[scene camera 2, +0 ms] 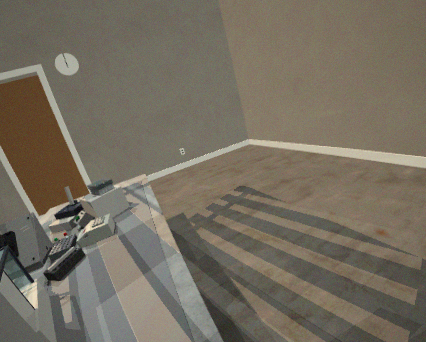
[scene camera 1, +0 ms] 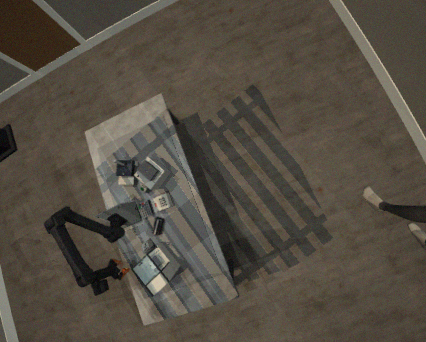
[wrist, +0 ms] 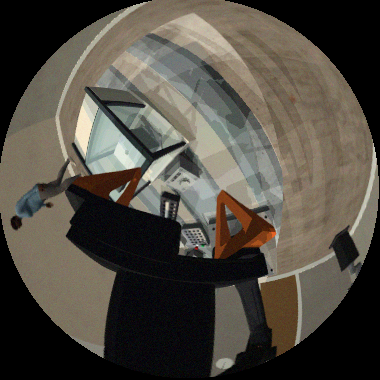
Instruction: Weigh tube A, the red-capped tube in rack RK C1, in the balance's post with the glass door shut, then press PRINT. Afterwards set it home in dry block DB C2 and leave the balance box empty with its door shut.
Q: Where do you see a balance with glass box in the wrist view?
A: At 116,129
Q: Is the gripper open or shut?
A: Open.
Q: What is the gripper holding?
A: Nothing.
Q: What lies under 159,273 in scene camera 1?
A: A balance with glass box.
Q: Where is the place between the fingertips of the gripper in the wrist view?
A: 180,182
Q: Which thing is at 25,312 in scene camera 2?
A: A balance with glass box.
